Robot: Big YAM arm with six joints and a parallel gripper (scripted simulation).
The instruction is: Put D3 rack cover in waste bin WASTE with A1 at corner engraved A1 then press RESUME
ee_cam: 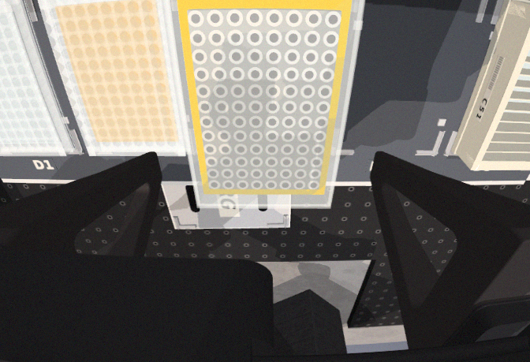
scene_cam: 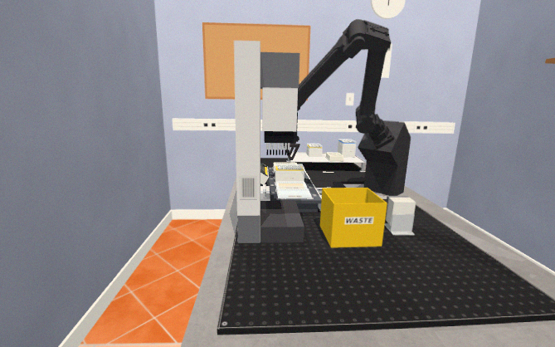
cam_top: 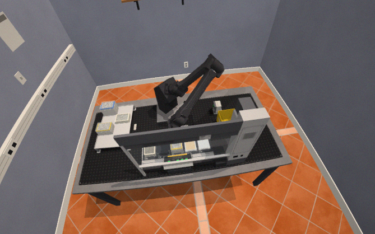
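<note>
Now: hand 50 mm above the clear cover. Round my hand: orange plate (30 mm behind, 100 mm to the left, 110 mm below); then RG nest (160 mm behind, 160 mm below); then trough reservoir (60 mm ahead, 200 mm to the right, 110 mm below).
</note>
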